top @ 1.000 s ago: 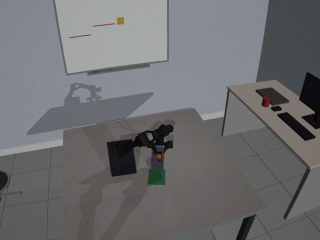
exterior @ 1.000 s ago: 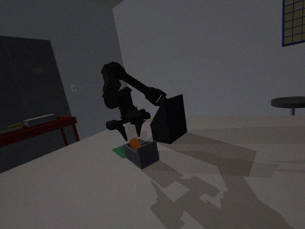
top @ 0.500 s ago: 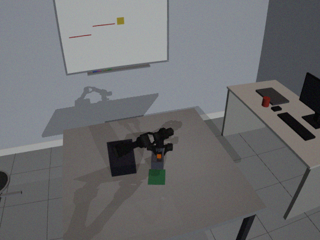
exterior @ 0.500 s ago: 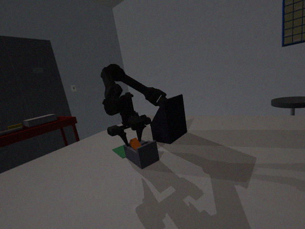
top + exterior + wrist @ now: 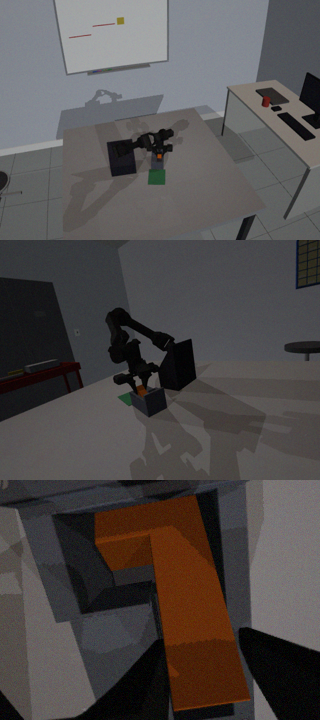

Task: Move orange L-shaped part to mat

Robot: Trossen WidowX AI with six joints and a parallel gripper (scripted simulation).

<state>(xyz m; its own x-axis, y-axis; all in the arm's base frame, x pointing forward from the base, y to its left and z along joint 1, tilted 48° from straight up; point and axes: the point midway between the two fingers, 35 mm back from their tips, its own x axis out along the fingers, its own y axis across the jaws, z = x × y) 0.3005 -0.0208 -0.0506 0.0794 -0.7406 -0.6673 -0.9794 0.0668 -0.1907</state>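
Right now the orange L-shaped part is 3 cm to the left of my gripper tip, 3 cm below it and 1 cm behind it. The rest, counted from my gripper tip: green mat 14 cm to the right, 8 cm below, 4 cm behind.
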